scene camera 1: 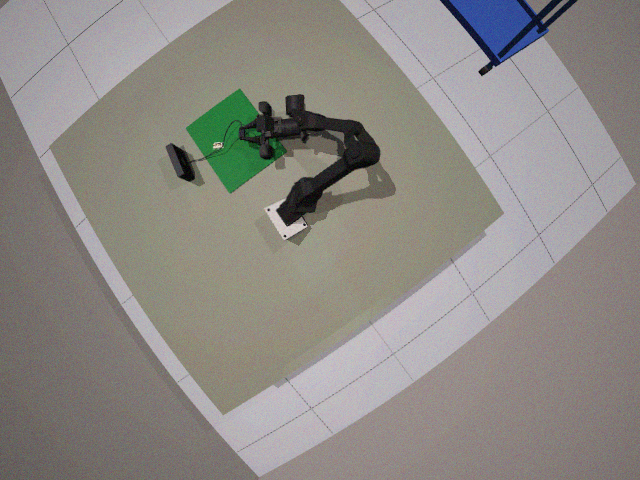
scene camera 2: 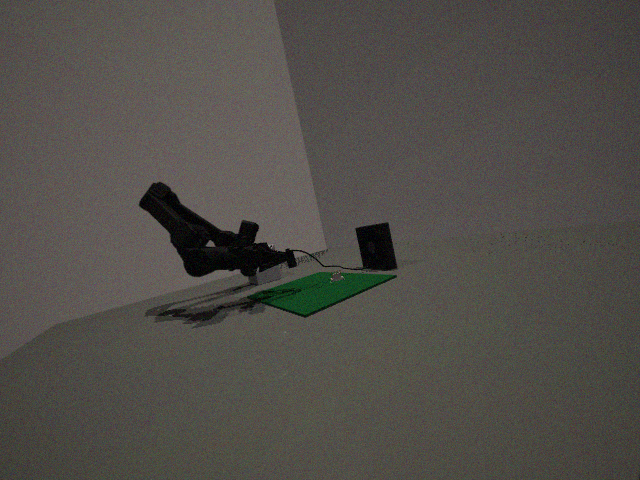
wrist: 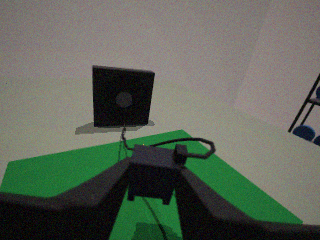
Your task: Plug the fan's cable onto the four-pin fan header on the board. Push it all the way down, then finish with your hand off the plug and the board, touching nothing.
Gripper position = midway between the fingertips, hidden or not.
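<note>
Scene camera 1 shows the gripper (scene camera 1: 240, 133) together with a green board (scene camera 1: 238, 161). In scene camera 2 the gripper (scene camera 2: 291, 256) appears again, as does the green board (scene camera 2: 306, 296), and here a black fan (scene camera 2: 375, 242) is visible too. The wrist view takes in the gripper (wrist: 153, 166), a black plug (wrist: 153, 172), the fan (wrist: 118, 93) and the board (wrist: 48, 175).
</note>
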